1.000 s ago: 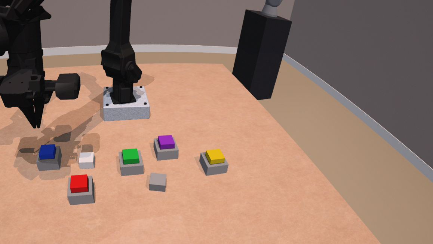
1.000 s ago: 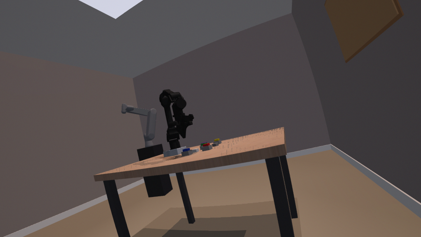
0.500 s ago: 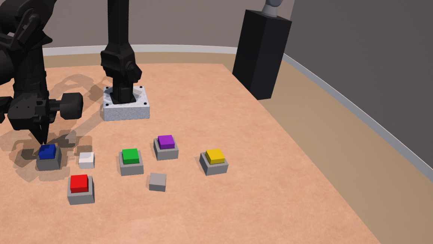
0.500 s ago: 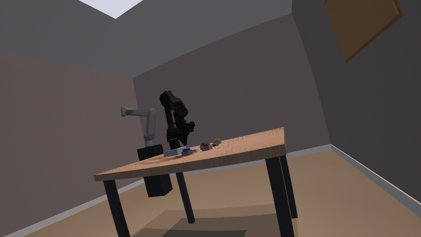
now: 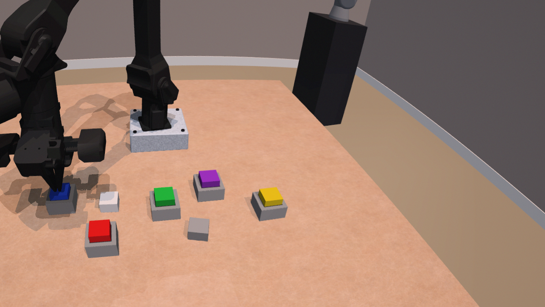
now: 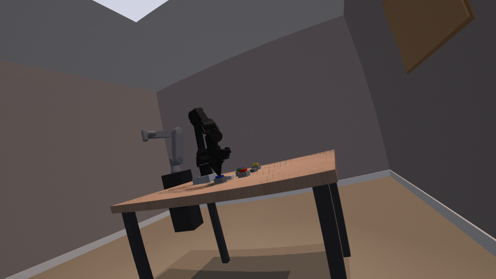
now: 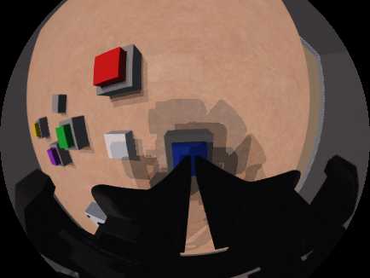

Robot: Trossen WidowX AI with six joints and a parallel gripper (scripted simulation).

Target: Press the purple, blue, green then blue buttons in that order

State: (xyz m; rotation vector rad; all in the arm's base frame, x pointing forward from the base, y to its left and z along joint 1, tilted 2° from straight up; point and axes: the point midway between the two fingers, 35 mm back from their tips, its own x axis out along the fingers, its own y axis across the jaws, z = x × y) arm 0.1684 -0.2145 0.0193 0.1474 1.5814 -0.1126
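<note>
The blue button lies 10 mm below my gripper tip. Round my gripper tip: white block 90 mm to the left, 30 mm below, 20 mm ahead; then green button 180 mm to the left, 60 mm ahead; then red button 110 mm ahead, 60 mm to the left.
</note>
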